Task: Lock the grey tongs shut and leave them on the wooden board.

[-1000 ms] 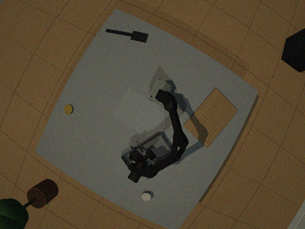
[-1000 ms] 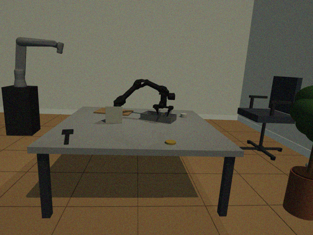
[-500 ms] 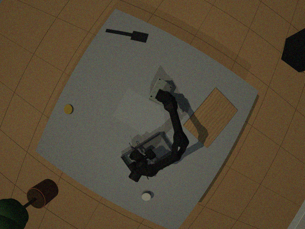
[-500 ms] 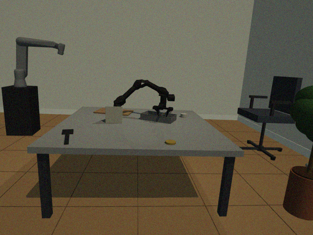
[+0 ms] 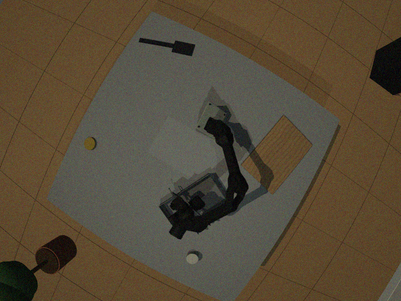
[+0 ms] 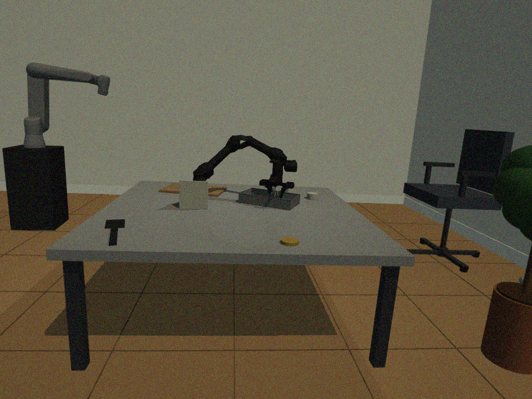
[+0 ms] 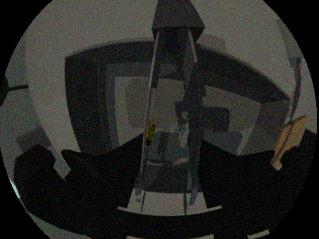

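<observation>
Now: gripper tip 30 mm past the roasting tin and 20 mm to the right of it. From my gripper tip the other things lie so: wooden board (450 mm behind, 320 mm to the left, 20 mm below); yellow disc (70 mm behind, 630 mm to the right, 20 mm below); white disc (260 mm ahead, 150 mm to the left, 10 mm below).
</observation>
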